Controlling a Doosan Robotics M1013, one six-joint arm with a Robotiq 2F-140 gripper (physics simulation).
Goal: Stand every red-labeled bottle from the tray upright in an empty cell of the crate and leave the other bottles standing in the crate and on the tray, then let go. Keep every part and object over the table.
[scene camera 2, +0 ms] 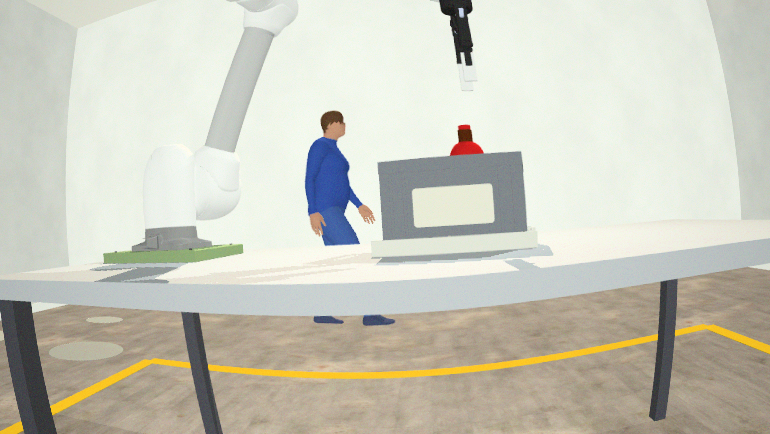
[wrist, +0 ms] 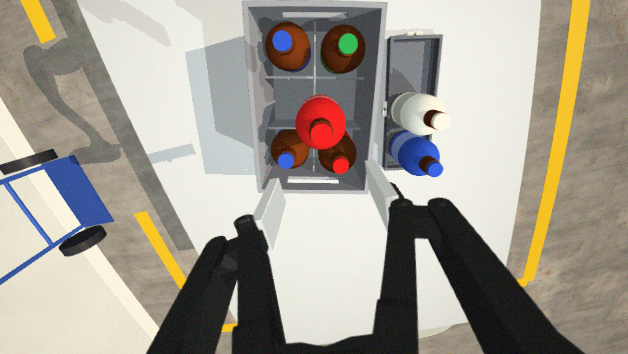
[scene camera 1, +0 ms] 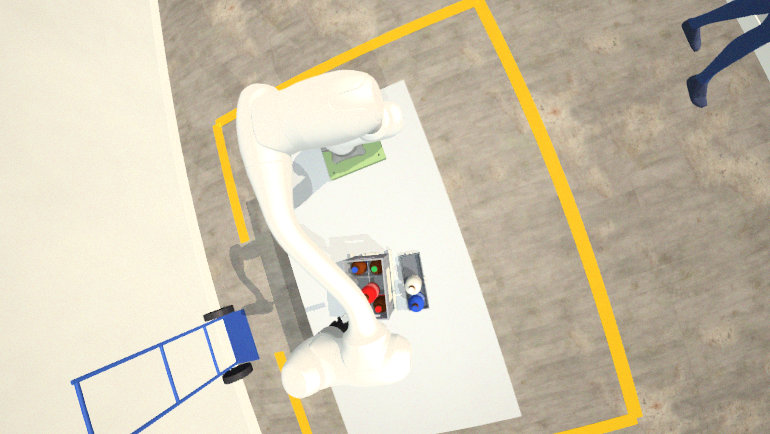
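Seen in the pictures: gripper, fingertip midpoint: point(scene camera 2: 469, 86) point(wrist: 324, 183); arm's base, origin of the base link: point(scene camera 2: 172, 248).
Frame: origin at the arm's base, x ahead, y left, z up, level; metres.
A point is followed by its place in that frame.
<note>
The large red bottle point(scene camera 1: 370, 291) {z 0.176, x 0.733, y -0.007 m} point(scene camera 2: 466, 148) {z 0.170, x 0.749, y -0.063 m} point(wrist: 320, 110) {z 0.182, x 0.727, y -0.028 m} stands roughly upright in the crate point(scene camera 2: 396, 199) {z 0.077, x 0.611, y -0.113 m} point(wrist: 315, 4) {z 0.149, x 0.598, y -0.017 m}. It rises well above the rim and the other crate bottles, over the centre divider between the middle and near rows; its base is hidden. A brown red-capped bottle point(scene camera 1: 379, 304) {z 0.116, x 0.812, y 0.000 m} point(wrist: 345, 147) {z 0.096, x 0.808, y 0.008 m} stands in the near right cell. Brown blue-capped bottles point(wrist: 300, 52) {z 0.095, x 0.646, y -0.047 m} point(wrist: 290, 145) {z 0.100, x 0.790, y -0.088 m} stand far left and near left, a green-capped one point(wrist: 340, 62) {z 0.097, x 0.669, y 0.013 m} far right. My gripper point(scene camera 2: 467, 79) {z 0.311, x 0.773, y -0.033 m} point(wrist: 324, 183) {z 0.311, x 0.773, y -0.033 m} is open and empty, above the red bottle's cap in scene camera 2.
The tray point(scene camera 1: 408, 264) {z -0.021, x 0.683, y 0.155 m} point(wrist: 415, 37) {z -0.001, x 0.637, y 0.170 m} is right of the crate in the wrist view, with a white bottle point(scene camera 1: 413, 284) {z 0.096, x 0.759, y 0.170 m} point(wrist: 417, 112) {z 0.092, x 0.763, y 0.137 m} and a blue bottle point(scene camera 1: 416, 302) {z 0.096, x 0.841, y 0.163 m} point(wrist: 417, 152) {z 0.091, x 0.836, y 0.139 m} standing on it. The arm base is on a green plate point(scene camera 1: 358, 166) {z 0.000, x 0.140, y 0.035 m} point(scene camera 2: 172, 254) {z -0.008, x 0.097, y -0.132 m}.
</note>
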